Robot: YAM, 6 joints.
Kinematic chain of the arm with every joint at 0, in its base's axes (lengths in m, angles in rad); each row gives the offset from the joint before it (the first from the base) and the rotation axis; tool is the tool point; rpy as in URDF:
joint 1: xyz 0 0 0.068 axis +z
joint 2: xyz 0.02 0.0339 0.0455 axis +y
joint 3: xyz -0.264 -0.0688 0 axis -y
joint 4: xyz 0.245 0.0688 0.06 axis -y
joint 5: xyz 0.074 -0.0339 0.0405 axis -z
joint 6: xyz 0.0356 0 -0.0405 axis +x
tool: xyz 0 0 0 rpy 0 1.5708 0
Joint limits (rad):
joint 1: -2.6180..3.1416
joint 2: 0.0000..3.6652
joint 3: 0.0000..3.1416
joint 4: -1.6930..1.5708
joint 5: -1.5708..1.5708
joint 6: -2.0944..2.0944
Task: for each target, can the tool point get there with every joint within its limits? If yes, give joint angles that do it. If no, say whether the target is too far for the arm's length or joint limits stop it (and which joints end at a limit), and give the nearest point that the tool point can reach.
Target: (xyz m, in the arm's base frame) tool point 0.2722 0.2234 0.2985
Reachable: yes | joints 0.7140 1.5679 1.3011 -0.4642 0.2681 1.5543
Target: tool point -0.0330 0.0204 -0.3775
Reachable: no: joint limits stop it (at a limit: joint 2) | nearest point -0.0562 0.0347 -0.3309 | short by 0.054 m
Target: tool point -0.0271 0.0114 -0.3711
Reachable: no: joint limits stop it (at a limit: joint 2) | nearest point -0.0531 0.0223 -0.3258 | short by 0.053 m
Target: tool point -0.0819 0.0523 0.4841
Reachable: yes | joints 2.3922 0.9577 1.7062 -1.3115 -0.5137 -0.2494
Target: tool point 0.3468 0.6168 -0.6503
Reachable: no: too far | nearest point 0.2261 0.4021 -0.3112 | short by 0.419 m
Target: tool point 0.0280 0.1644 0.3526
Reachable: yes | joints 1.4136 0.7150 0.8127 -0.2590 0.0542 -1.6586
